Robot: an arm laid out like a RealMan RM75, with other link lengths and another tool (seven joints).
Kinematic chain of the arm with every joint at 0, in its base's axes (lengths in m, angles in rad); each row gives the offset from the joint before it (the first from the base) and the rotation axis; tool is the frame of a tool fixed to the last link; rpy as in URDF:
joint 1: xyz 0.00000 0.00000 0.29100 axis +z
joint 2: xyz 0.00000 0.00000 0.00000 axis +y
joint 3: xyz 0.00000 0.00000 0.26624 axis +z
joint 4: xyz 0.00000 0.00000 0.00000 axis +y
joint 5: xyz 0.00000 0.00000 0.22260 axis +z
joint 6: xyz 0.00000 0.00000 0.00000 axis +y
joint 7: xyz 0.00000 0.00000 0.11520 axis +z
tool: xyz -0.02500 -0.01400 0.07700 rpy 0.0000 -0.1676 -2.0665
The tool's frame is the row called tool.
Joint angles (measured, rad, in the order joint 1, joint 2, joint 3, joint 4, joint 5, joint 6, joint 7), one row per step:
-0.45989 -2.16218 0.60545 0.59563 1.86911 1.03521 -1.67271
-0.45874 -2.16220 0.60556 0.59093 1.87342 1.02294 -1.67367
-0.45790 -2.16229 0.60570 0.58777 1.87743 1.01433 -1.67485
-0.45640 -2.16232 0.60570 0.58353 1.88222 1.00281 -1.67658
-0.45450 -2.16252 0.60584 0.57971 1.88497 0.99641 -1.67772
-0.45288 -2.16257 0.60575 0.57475 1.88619 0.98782 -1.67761
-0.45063 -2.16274 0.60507 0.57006 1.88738 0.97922 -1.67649
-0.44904 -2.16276 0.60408 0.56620 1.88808 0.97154 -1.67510
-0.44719 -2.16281 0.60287 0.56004 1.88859 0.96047 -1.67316
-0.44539 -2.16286 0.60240 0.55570 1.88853 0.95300 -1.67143
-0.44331 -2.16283 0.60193 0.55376 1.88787 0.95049 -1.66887
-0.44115 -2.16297 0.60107 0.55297 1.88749 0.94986 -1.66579
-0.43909 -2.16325 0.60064 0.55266 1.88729 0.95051 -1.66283
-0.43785 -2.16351 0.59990 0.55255 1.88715 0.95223 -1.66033
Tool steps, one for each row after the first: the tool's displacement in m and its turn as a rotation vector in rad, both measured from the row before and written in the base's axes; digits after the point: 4 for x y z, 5 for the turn. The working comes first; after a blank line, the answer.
Tool pose at each row, in the base's axes (x y z in m, rotation vector in rad; the steps are taken from these numbers as rounded here):
-0.3576 0.3898 -0.0150 0.01466 2.58949 1.19074
-0.3607 0.3889 -0.0160 0.00251 2.59891 1.19602
-0.3629 0.3881 -0.0167 -0.00617 2.60630 1.19893
-0.3660 0.3869 -0.0177 -0.01876 2.61558 1.20359
-0.3681 0.3856 -0.0187 -0.02895 2.62108 1.20484
-0.3705 0.3844 -0.0197 -0.04014 2.62633 1.20878
-0.3731 0.3831 -0.0205 -0.05112 2.63173 1.21376
-0.3754 0.3821 -0.0210 -0.05989 2.63608 1.21913
-0.3784 0.3808 -0.0219 -0.07277 2.64184 1.22623
-0.3806 0.3797 -0.0226 -0.08175 2.64589 1.23094
-0.3819 0.3788 -0.0228 -0.08516 2.64776 1.23353
-0.3830 0.3779 -0.0228 -0.08612 2.64906 1.23541
-0.3836 0.3771 -0.0230 -0.08559 2.65012 1.23570
-0.3838 0.3765 -0.0231 -0.08403 2.65017 1.23513

-0.0031 -0.0009 -0.0010 -0.00058 0.00622 0.01216
-0.0022 -0.0008 -0.0007 -0.00114 0.00474 0.00867
-0.0031 -0.0012 -0.0010 -0.00096 0.00588 0.01218
-0.0021 -0.0013 -0.0010 -0.00174 0.00223 0.00853
-0.0024 -0.0012 -0.0010 -0.00010 0.00273 0.00973
-0.0026 -0.0013 -0.0008 0.00051 0.00334 0.00989
-0.0023 -0.0010 -0.0005 0.00124 0.00323 0.00824
-0.0030 -0.0013 -0.0009 0.00153 0.00400 0.01169
-0.0022 -0.0011 -0.0007 0.00090 0.00277 0.00809
-0.0013 -0.0009 -0.0002 0.00072 0.00164 0.00337
-0.0011 -0.0009 0.0000 0.00065 0.00154 0.00148
-0.0006 -0.0008 -0.0002 -0.00012 0.00113 0.00009
-0.0002 -0.0006 -0.0001 -0.00024 0.00024 -0.00109

